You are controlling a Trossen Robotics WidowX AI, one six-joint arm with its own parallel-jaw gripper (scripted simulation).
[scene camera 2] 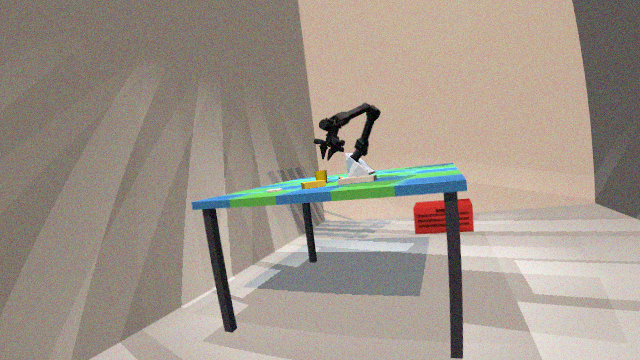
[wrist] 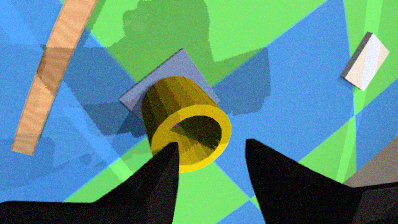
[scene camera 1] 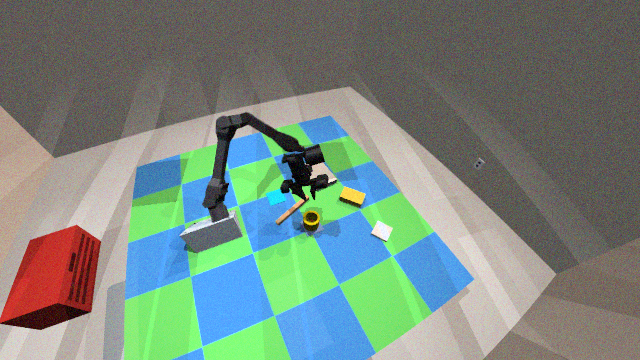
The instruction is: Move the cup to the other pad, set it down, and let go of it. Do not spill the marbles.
Path:
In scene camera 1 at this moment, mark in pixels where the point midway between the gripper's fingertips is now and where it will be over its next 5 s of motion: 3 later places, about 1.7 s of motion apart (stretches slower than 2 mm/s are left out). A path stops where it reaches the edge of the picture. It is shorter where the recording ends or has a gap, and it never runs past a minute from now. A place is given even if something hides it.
My gripper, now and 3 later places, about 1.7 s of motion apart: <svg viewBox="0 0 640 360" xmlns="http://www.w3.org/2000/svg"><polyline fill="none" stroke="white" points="310,200 304,220 299,214 284,201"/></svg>

